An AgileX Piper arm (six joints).
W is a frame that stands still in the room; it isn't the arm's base.
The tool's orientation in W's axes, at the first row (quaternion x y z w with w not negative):
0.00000 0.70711 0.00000 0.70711
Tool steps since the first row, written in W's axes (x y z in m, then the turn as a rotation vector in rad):
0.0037 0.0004 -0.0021 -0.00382 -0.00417 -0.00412
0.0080 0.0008 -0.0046 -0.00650 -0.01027 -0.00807
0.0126 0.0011 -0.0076 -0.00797 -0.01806 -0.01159
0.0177 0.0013 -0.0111 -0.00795 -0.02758 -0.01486
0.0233 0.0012 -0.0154 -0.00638 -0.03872 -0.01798
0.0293 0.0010 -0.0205 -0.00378 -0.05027 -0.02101
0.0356 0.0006 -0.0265 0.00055 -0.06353 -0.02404
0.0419 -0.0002 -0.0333 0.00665 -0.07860 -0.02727
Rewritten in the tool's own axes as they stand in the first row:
0.0021 0.0004 0.0037 0.00412 -0.00417 -0.00382
0.0046 0.0008 0.0080 0.00807 -0.01027 -0.00650
0.0076 0.0011 0.0126 0.01159 -0.01806 -0.00797
0.0111 0.0013 0.0177 0.01486 -0.02758 -0.00795
0.0154 0.0012 0.0233 0.01798 -0.03872 -0.00638
0.0205 0.0010 0.0293 0.02101 -0.05027 -0.00378
0.0265 0.0006 0.0356 0.02404 -0.06353 0.00055
0.0333 -0.0002 0.0419 0.02727 -0.07860 0.00665

